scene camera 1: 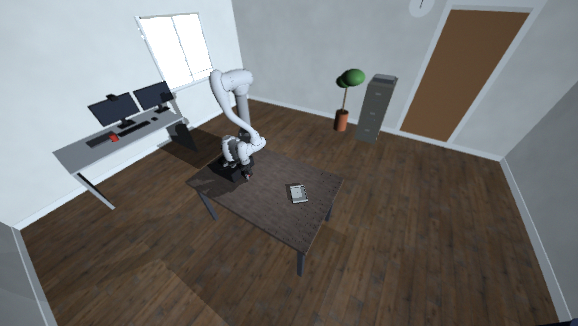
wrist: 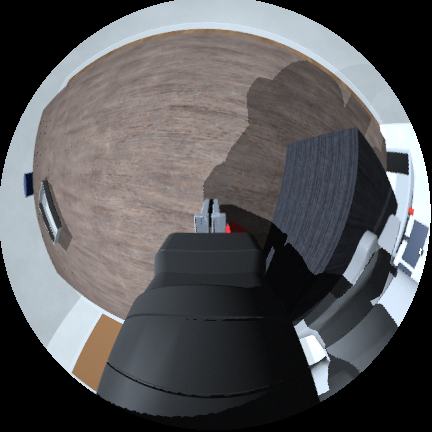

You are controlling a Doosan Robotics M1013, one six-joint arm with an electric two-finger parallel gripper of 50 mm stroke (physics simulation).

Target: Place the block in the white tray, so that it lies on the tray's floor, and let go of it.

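Frame: origin at the arm's base, x ahead, y left, z up, level; centimetres.
Seen in the pictures: gripper, between the fingertips: [scene camera 1: 248,179] [wrist: 211,207]; arm's base, origin of its link: [scene camera 1: 234,160] [wrist: 346,290].
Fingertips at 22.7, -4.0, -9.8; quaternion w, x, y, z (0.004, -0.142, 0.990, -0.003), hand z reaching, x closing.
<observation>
Offsets run from my fingertips to a thing's top centre, as dx, dy, dz. Level surfaces: height alone.
The red block @[-3.9, +3.3, +2.8] [scene camera 1: 249,175] [wrist: 234,228] is on the table right beside the closed fingers. In the wrist view it lies to the right of the fingers, partly hidden by the gripper body and in dark shadow. My gripper [scene camera 1: 246,178] [wrist: 211,207] is shut with nothing between its fingers and is low over the table. The white tray @[+50.3, +15.4, +1.4] [scene camera 1: 300,202] [wrist: 53,208] lies on the table, away from the gripper, to its right in the scene view and at the far left of the wrist view. No block shows in it.
A black box-like base [scene camera 1: 227,170] [wrist: 320,200] stands on the table close beside the gripper. The wooden table @[dz -0.6] [scene camera 1: 270,210] [wrist: 150,125] has small holes near its far end from the arm. A desk [scene camera 1: 92,156] with monitors stands at the left.
</observation>
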